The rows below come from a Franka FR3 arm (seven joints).
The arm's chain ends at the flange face. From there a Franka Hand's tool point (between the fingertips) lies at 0.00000 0.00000 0.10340 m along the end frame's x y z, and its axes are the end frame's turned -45 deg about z.
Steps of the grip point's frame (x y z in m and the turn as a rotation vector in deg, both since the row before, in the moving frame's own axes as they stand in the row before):
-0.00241 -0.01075 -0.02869 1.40 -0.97 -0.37
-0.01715 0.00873 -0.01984 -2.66 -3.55 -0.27
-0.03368 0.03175 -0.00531 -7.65 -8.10 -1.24
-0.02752 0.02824 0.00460 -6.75 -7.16 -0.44
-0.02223 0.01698 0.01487 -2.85 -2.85 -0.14
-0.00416 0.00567 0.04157 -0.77 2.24 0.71
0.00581 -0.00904 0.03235 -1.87 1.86 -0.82
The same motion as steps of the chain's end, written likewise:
-0.00628 -0.00536 -0.02864 0.30 -1.68 -0.37
-0.00484 0.01038 -0.01953 -4.39 -0.63 -0.27
-0.00101 0.02629 -0.00336 -11.14 -0.32 -1.24
0.00096 0.02176 0.00612 -9.84 -0.29 -0.44
-0.00372 0.02046 0.01513 -4.03 0.00 -0.14
-0.00278 0.00880 0.04166 1.04 2.13 0.71
-0.00704 -0.01048 0.03246 -0.01 2.64 -0.82

